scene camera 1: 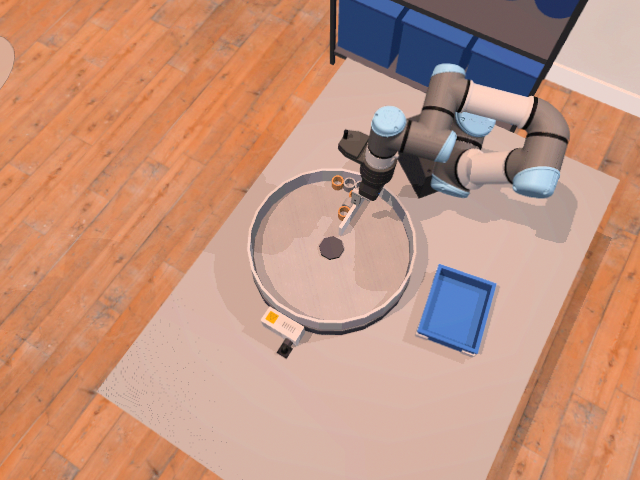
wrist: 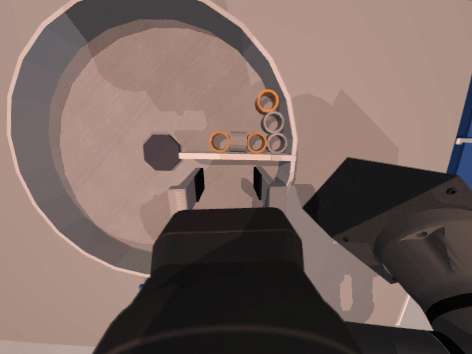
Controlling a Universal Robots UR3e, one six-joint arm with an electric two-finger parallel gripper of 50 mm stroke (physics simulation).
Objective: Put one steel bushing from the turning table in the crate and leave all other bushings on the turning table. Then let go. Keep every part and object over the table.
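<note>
The turning table holds three steel and three orange bushings beside its divider bar. In the wrist view, one steel bushing lies on its side between an orange bushing and another orange bushing. Two steel rings, an upper one and a lower one, stand upright near the rim, with an orange bushing above them. My gripper is open and empty, above the turning table; its fingers show across the divider from the bushings. The blue crate is empty.
The raised rim circles the turning table, with a dark hub at its middle. A white box and a small black part stand by the front rim. A shelf with blue bins is behind the arm.
</note>
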